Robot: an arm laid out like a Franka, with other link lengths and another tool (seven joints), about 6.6 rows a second.
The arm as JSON. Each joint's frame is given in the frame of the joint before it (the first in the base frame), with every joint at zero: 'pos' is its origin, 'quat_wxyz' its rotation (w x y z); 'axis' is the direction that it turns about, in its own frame. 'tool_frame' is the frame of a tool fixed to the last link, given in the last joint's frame.
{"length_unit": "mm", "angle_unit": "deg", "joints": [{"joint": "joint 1", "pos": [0.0, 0.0, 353.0], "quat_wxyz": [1.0, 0.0, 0.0, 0.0], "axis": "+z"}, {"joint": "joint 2", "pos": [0.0, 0.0, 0.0], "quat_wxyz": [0.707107, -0.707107, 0.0, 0.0], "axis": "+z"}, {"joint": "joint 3", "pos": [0.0, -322.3, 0.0], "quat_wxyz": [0.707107, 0.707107, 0.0, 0.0], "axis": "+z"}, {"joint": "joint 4", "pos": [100.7, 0.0, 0.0], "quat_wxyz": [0.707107, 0.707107, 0.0, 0.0], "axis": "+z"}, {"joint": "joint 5", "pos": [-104.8, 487.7, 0.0], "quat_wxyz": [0.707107, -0.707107, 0.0, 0.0], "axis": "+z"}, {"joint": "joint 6", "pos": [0.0, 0.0, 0.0], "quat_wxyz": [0.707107, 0.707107, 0.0, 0.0], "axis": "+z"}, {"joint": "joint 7", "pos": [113.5, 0.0, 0.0], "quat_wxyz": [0.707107, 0.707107, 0.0, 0.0], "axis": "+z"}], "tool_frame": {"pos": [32.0, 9.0, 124.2], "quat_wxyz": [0.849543, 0.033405, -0.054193, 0.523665]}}
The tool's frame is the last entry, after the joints.
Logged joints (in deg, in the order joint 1, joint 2, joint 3, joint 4, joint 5, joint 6, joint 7), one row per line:
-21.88 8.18 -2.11 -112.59 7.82 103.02 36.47
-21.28 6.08 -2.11 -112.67 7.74 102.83 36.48
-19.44 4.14 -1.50 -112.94 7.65 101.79 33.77
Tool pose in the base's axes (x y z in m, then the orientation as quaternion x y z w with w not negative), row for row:
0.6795 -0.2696 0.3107 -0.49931 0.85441 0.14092 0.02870
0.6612 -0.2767 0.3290 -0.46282 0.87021 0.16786 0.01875
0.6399 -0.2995 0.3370 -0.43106 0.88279 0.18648 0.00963
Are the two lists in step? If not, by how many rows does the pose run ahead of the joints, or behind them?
The pose runs 2 rows behind the joints: the pose in row i belongs to the joints in row i - 2.
